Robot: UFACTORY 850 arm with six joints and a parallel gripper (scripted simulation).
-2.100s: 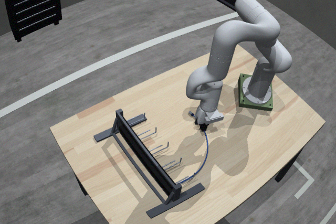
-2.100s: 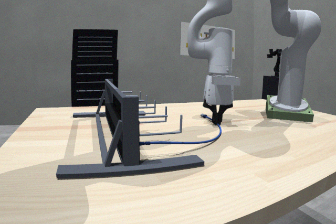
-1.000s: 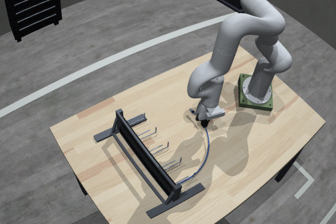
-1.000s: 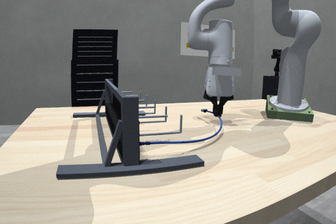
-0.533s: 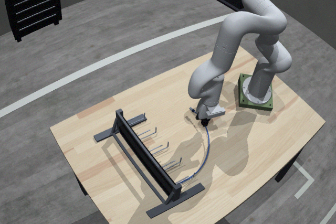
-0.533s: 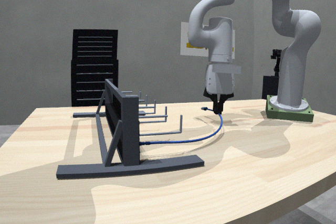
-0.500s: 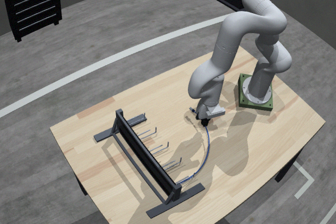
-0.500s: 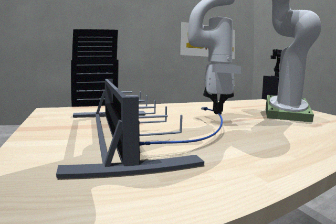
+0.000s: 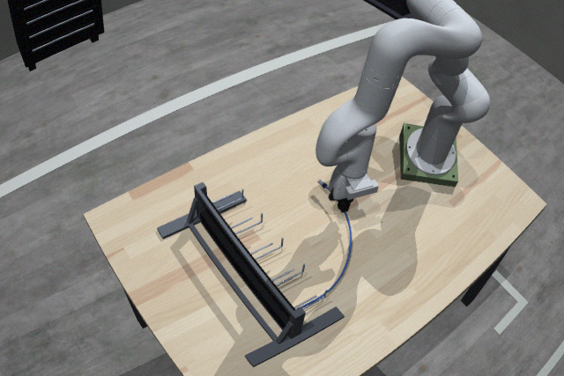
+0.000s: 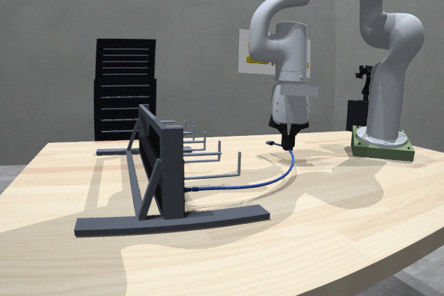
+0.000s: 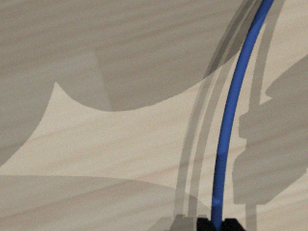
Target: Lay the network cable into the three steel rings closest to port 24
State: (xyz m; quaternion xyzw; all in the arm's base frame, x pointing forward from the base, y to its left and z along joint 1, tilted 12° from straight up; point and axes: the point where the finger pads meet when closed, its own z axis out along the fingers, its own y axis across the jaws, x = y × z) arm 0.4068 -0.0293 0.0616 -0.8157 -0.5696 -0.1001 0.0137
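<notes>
My gripper is now 110 mm to the left of the free plug, 20 mm past it and 20 mm above it. Round my hand: dark grey patch panel (350 mm ahead, 10 mm above).
</notes>
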